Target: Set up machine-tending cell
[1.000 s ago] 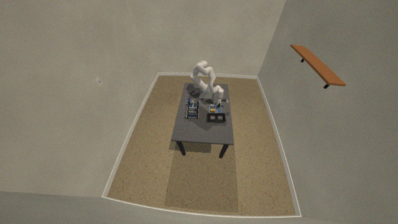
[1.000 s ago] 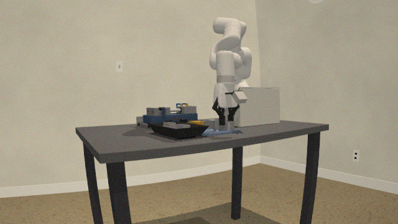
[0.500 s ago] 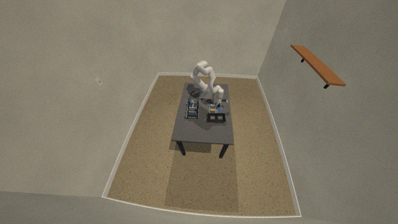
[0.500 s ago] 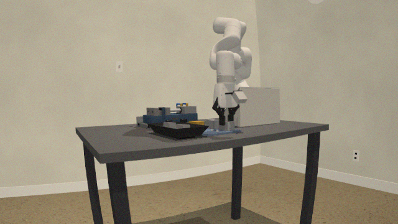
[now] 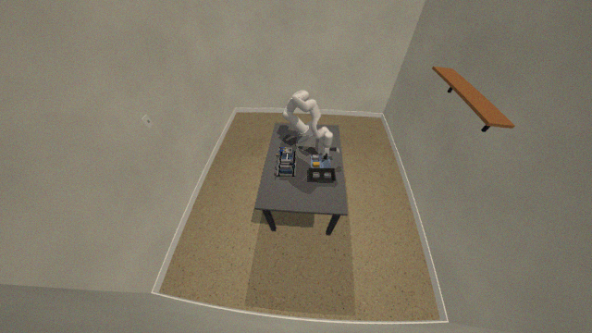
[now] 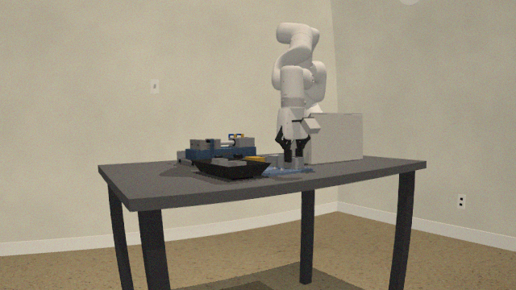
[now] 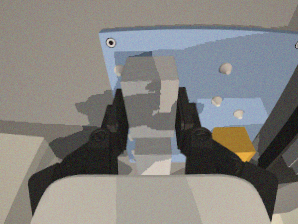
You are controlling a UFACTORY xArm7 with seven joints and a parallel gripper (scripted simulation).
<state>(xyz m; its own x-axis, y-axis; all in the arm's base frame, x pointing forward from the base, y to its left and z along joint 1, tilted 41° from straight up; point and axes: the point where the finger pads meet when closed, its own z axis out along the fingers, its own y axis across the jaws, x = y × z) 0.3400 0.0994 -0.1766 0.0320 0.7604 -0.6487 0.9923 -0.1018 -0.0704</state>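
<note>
Right now the black work stop rod is 33 cm to the right of my hand, 12 cm ahead of it and 4 cm above it. Also, from my hand: grey aluminium blank: 2 cm below; brass blank: 9 cm to the right, 9 cm ahead, 2 cm below; blue vise: 37 cm to the right, 5 cm ahead, 1 cm below.
</note>
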